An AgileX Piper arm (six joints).
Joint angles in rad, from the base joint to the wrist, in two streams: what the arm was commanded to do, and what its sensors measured. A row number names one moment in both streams.
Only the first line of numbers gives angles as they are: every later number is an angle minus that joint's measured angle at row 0.
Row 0, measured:
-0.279, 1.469, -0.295, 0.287, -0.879, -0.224
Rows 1 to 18, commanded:
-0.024, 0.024, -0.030, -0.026, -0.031, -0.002
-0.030, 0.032, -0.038, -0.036, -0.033, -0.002
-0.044, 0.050, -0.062, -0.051, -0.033, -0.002
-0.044, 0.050, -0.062, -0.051, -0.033, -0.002
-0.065, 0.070, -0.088, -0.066, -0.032, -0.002
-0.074, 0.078, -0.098, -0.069, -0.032, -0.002
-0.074, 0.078, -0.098, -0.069, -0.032, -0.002
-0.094, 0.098, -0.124, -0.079, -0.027, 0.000
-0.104, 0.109, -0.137, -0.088, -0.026, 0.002
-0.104, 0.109, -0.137, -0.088, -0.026, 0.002
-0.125, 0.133, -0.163, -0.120, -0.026, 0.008
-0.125, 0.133, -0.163, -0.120, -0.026, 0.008
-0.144, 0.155, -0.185, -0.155, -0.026, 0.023
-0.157, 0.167, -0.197, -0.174, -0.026, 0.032
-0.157, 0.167, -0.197, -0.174, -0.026, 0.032
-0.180, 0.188, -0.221, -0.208, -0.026, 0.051
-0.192, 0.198, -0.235, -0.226, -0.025, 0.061
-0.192, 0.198, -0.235, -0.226, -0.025, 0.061
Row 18, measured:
-0.162, 0.178, -0.199, -0.172, -0.016, 0.031
